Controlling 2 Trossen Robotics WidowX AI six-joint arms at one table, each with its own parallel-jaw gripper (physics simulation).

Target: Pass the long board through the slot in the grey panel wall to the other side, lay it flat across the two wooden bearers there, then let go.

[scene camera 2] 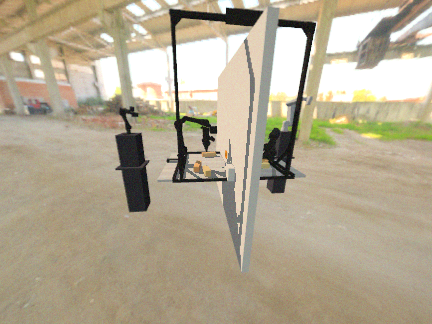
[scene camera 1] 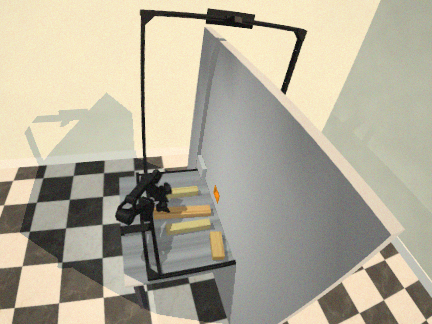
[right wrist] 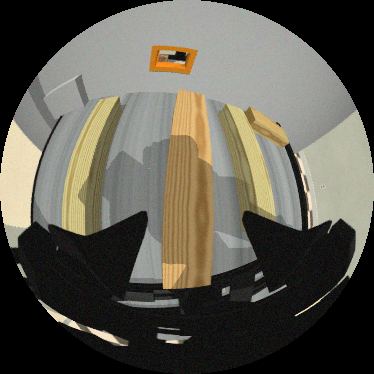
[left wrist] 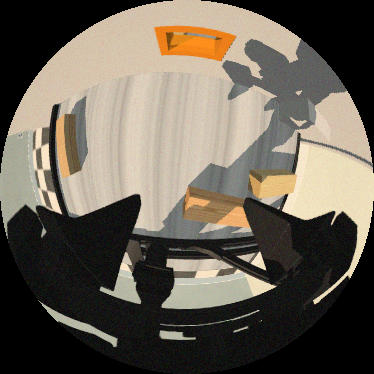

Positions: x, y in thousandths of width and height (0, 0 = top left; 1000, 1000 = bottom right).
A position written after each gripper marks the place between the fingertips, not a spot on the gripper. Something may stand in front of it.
Note:
The left gripper (left wrist: 520, 539) is open and holds nothing. The right gripper (right wrist: 525, 579) is open and holds nothing. Also in view: an orange-framed slot (left wrist: 453, 119) and a grey panel wall (right wrist: 627, 172).
The orange-framed slot also shows in the right wrist view (right wrist: 410, 175). The grey panel wall shows as well in the left wrist view (left wrist: 678, 159).

